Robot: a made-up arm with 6 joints. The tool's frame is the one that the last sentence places.
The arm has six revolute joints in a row. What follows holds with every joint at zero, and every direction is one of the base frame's.
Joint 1 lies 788.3 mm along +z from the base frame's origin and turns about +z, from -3.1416 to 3.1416 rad.
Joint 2 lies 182.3 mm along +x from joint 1 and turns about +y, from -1.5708 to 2.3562 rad.
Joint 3 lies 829.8 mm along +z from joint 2 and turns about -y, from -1.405 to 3.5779 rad.
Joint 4 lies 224 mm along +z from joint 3 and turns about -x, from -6.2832 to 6.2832 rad.
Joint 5 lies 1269.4 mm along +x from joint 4 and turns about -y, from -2.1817 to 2.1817 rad.
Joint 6 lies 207.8 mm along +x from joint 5 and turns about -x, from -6.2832 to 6.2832 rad.
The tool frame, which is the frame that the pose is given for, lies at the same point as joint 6; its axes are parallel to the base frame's.
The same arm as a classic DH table. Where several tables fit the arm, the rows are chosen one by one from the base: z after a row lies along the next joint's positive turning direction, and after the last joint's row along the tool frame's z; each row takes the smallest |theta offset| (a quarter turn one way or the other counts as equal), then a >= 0, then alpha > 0; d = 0 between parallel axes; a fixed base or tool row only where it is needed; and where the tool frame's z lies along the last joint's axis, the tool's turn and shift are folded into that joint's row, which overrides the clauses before.
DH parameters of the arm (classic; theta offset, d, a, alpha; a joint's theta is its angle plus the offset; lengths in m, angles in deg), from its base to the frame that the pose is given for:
joint 1: 0.00 0.7883 0.1823 -90.00
joint 2: -90.00 0.0000 0.8298 180.00
joint 3: 0.00 0.0000 0.2240 -90.00
joint 4: 0.00 -1.2694 0.0000 90.00
joint 5: 0.00 0.0000 0.0000 -90.00
joint 6: 90.00 -0.2078 0.0000 90.00
tool (fixed): -90.00 0.0000 0.0000 0.00
Joint limits (deg, base to tool): -180.00..180.00 -90.00..135.00 -80.50..205.00 -360.00..360.00 -125.00..125.00 -360.00..360.00

